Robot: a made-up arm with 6 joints. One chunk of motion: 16 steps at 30 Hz.
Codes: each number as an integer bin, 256 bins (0 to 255) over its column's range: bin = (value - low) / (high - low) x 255, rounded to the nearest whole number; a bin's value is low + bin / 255 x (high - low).
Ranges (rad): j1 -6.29..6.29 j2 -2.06..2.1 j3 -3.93..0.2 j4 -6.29..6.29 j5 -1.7..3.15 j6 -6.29..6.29
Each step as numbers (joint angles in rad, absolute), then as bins.
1 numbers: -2.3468 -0.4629 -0.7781 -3.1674 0.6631 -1.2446
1 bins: 80 98 195 63 124 102
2 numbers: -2.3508 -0.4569 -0.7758 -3.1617 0.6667 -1.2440
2 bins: 80 98 195 63 124 102
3 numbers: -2.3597 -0.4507 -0.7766 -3.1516 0.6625 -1.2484
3 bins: 80 99 195 64 124 102
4 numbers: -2.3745 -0.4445 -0.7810 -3.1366 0.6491 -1.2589
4 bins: 79 99 194 64 124 102
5 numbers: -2.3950 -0.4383 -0.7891 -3.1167 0.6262 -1.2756
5 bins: 79 99 194 64 122 102
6 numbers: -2.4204 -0.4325 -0.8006 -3.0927 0.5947 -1.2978
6 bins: 78 100 193 65 121 101
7 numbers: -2.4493 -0.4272 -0.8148 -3.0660 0.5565 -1.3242
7 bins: 78 100 192 65 119 101
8 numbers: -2.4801 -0.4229 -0.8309 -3.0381 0.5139 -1.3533
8 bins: 77 100 191 66 116 100
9 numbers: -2.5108 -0.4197 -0.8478 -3.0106 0.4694 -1.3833
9 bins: 77 101 190 66 114 99
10 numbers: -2.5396 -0.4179 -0.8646 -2.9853 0.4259 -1.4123
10 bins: 76 101 189 67 112 99
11 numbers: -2.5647 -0.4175 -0.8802 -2.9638 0.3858 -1.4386
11 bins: 76 101 188 67 110 98
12 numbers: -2.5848 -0.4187 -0.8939 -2.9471 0.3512 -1.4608
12 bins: 75 101 187 68 108 98
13 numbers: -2.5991 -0.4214 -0.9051 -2.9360 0.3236 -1.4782
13 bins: 75 100 187 68 106 98
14 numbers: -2.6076 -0.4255 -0.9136 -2.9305 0.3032 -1.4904
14 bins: 75 100 186 68 105 97
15 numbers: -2.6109 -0.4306 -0.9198 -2.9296 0.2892 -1.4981
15 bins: 75 100 186 68 105 97
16 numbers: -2.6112 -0.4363 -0.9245 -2.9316 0.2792 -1.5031
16 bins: 75 100 186 68 104 97
